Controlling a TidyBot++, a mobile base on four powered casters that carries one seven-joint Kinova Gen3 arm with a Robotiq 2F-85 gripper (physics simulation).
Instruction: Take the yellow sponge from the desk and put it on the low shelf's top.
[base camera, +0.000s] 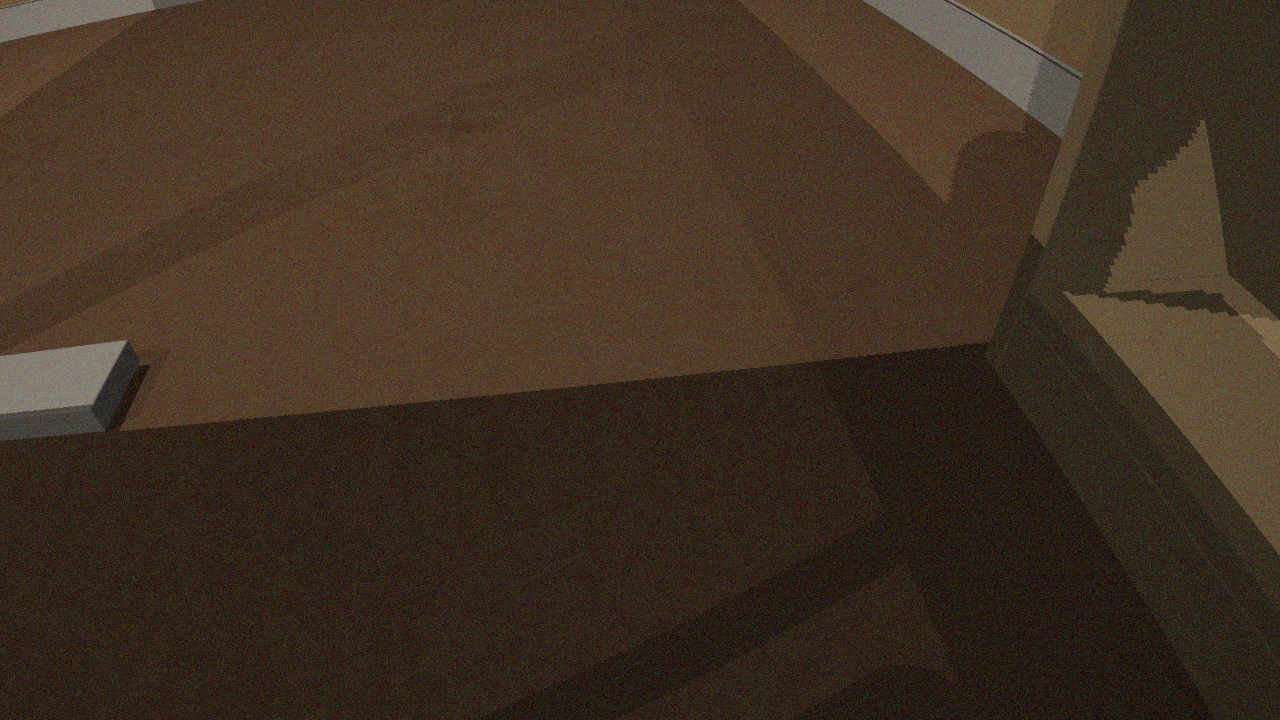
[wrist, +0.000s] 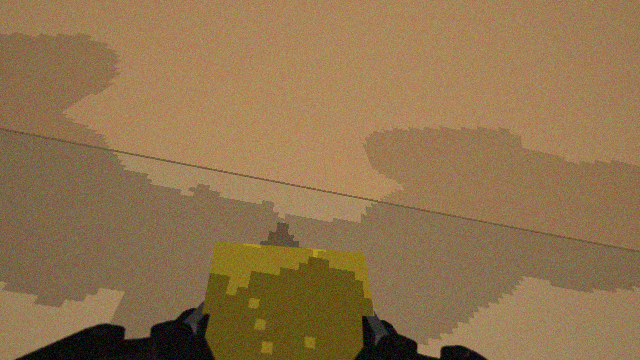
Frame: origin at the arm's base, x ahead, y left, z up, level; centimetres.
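Seen in the pictures: gripper, fingertip midpoint: (wrist: 288, 325).
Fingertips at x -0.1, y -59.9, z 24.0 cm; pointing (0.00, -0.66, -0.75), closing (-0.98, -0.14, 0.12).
A point is followed by its place in that frame.
The yellow sponge (wrist: 287, 300) {x 0.4, y -59.9, z 26.3 cm} is at the bottom middle of the wrist view, partly in shadow. My gripper (wrist: 288, 325) {x -0.1, y -59.9, z 24.0 cm} is shut on it, with a black finger against its left and right sides. Below and beyond the sponge is a pale beige surface (wrist: 565, 320) {x -17.2, y -65.8, z 21.4 cm}, which looks like the low shelf's top. A small dark shadow lies right behind the sponge's far edge; the height of the sponge above the surface cannot be told. In the base camera view, beige furniture (base camera: 1199, 394) {x 36.2, y -37.0, z -31.7 cm}, probably the low shelf, stands at the right. The gripper and sponge do not show there.
A thin slanting line in the wrist view parts the pale surface from an orange-tan surface (wrist: 280, 75) {x 4.1, y -72.2, z 29.0 cm} beyond it. In the base camera view, a grey-white block (base camera: 53, 380) lies on the brown floor (base camera: 501, 232) {x 67.7, y 9.1, z -39.6 cm} at the left edge. A pale skirting strip (base camera: 975, 58) {x 116.1, y -59.2, z -37.2 cm} runs at the upper right.
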